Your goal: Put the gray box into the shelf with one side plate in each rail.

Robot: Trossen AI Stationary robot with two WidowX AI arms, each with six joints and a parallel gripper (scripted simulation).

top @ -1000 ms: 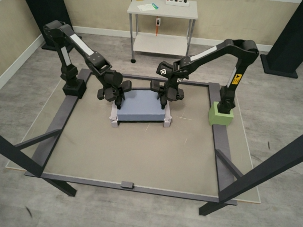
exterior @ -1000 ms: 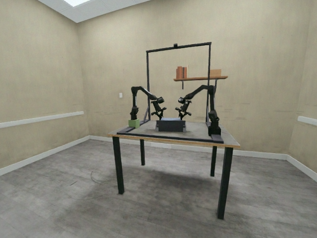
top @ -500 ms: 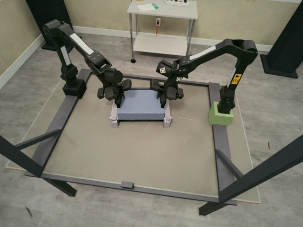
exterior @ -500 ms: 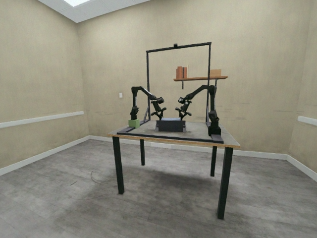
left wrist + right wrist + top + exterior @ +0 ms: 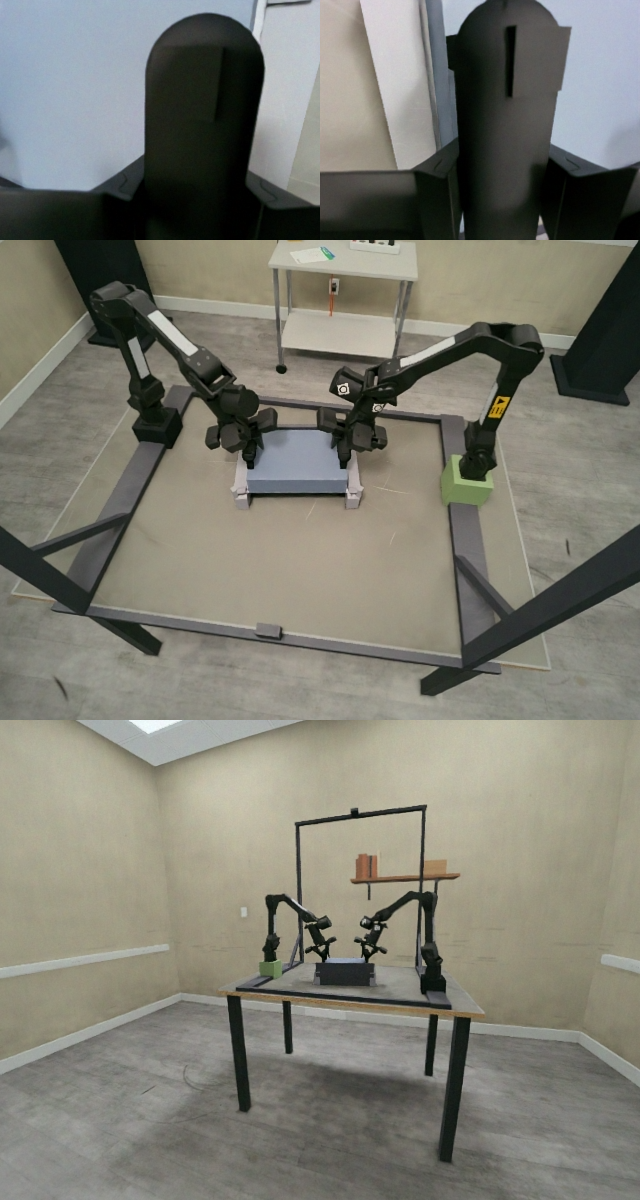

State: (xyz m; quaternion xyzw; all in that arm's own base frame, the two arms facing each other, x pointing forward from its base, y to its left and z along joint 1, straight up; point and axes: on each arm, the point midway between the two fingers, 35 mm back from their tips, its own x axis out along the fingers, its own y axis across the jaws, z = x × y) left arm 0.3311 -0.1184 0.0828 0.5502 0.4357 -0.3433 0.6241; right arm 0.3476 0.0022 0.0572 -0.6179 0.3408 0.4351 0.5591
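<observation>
My left gripper is now 110 mm to the left of the gray box, 50 mm above it and 30 mm short of it. The rest, counted from my left hand: shelf back wall 120 mm ahead, 90 mm to the right, 70 mm below.
Now: right hand 3 cm past the gray box, 11 cm to the right of it and 5 cm above it. The rest, counted from my right hand: shelf back wall (6 cm ahead, 14 cm to the left, 7 cm below).
</observation>
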